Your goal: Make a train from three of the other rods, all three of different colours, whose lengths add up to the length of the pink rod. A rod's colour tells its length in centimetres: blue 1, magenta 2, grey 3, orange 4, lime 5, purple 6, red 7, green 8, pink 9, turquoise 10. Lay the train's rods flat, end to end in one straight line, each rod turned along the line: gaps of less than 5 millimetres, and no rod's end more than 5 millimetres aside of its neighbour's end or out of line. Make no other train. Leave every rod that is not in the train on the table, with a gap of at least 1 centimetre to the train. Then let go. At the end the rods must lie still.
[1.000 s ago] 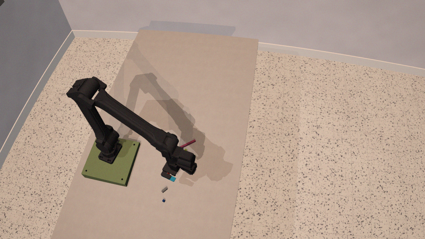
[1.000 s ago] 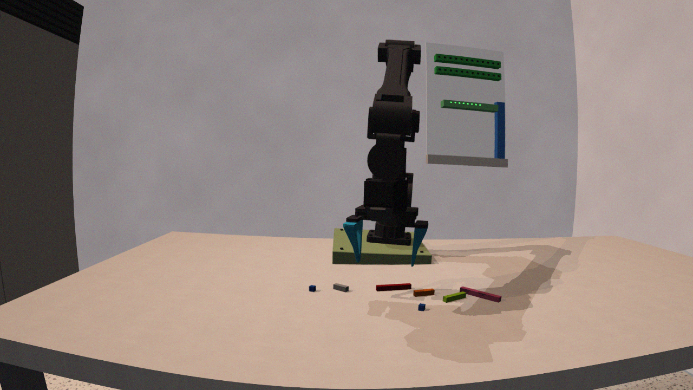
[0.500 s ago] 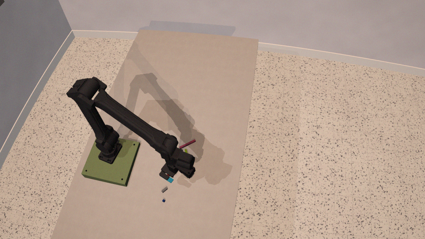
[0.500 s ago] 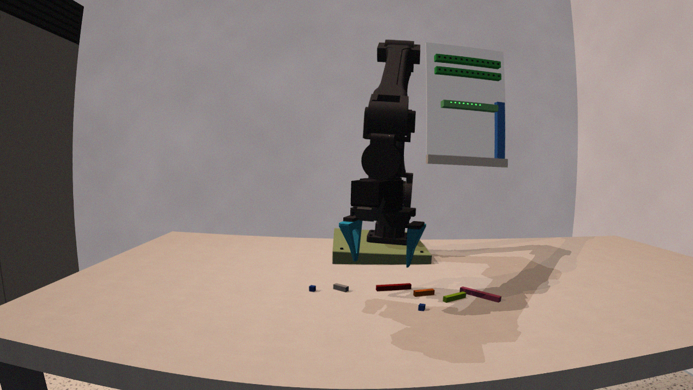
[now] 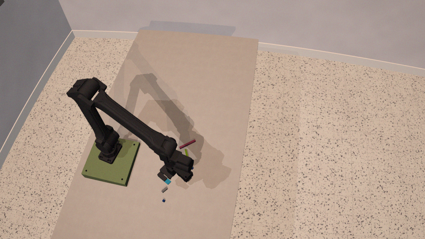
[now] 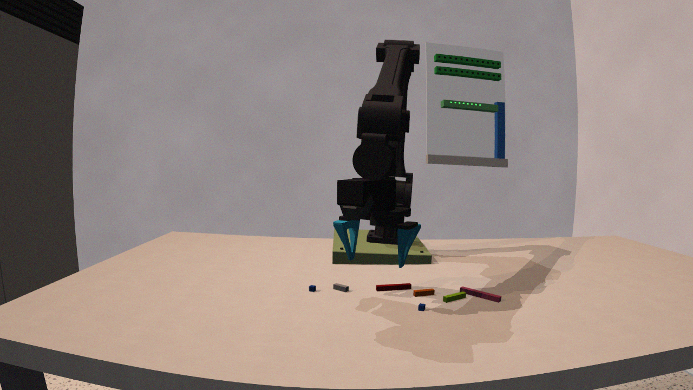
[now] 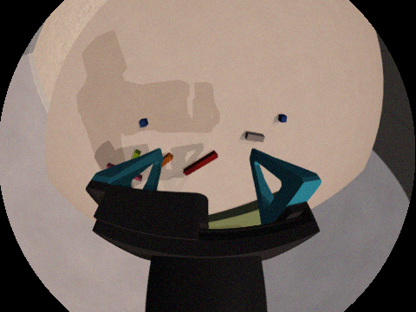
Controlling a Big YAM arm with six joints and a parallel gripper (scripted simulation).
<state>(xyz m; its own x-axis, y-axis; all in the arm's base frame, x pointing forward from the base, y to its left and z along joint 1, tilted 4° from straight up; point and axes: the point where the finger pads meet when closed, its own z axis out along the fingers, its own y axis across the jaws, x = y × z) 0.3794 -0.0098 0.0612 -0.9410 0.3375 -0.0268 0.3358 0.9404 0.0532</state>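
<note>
The grey rod lies 70 mm to the right of my hand, 70 mm below it and 40 mm behind it. Also, from my hand: red rod: 70 mm below, 60 mm behind, 30 mm to the left; then lime rod: 150 mm to the left, 70 mm below, 10 mm behind; then orange rod: 90 mm to the left, 70 mm below, 40 mm behind.
</note>
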